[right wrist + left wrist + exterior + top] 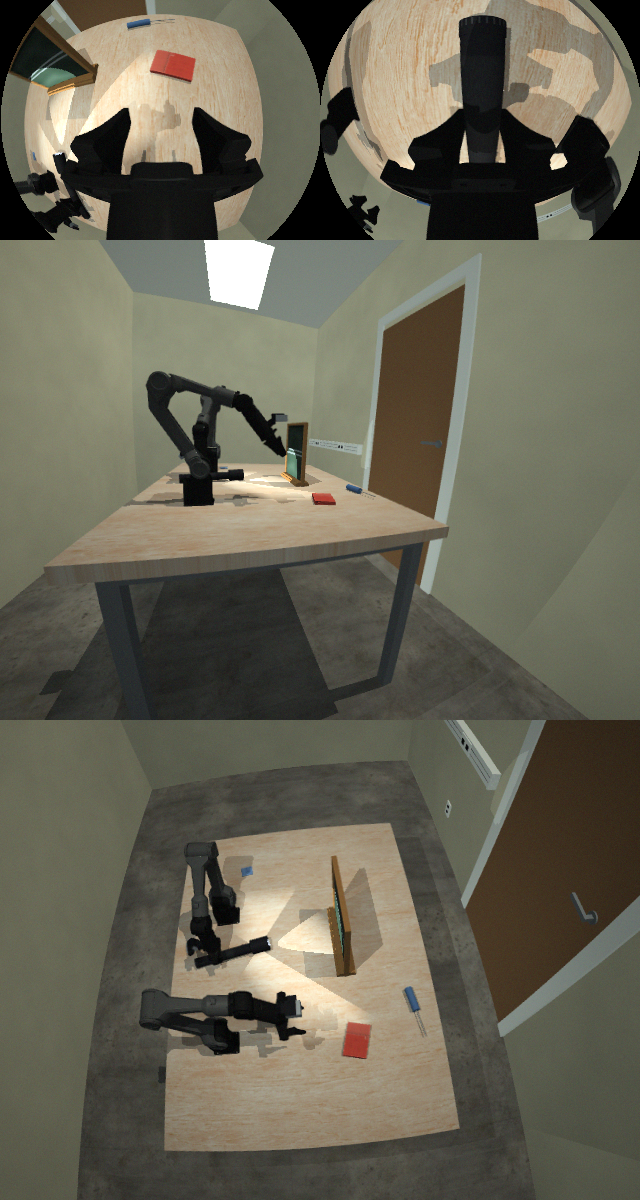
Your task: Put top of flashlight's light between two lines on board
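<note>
Now: the framed board 36 cm to the left of my right hand, 16 cm ahead of it and 2 cm below it. Also, from my right hand: blue-handled screwdriver 40 cm ahead, 17 cm below, 4 cm to the left; black flashlight 35 cm to the left, 24 cm behind, 15 cm below; red block 17 cm below, 17 cm ahead, 4 cm to the right.
Right now the black flashlight is 80 mm ahead of my left hand and 10 mm to the left of it. Round my left hand: blue-handled screwdriver (710 mm ahead, 300 mm to the right, 10 mm below); red block (480 mm ahead, 370 mm to the right, 20 mm below); framed board (470 mm ahead, 130 mm above, 30 mm to the left).
</note>
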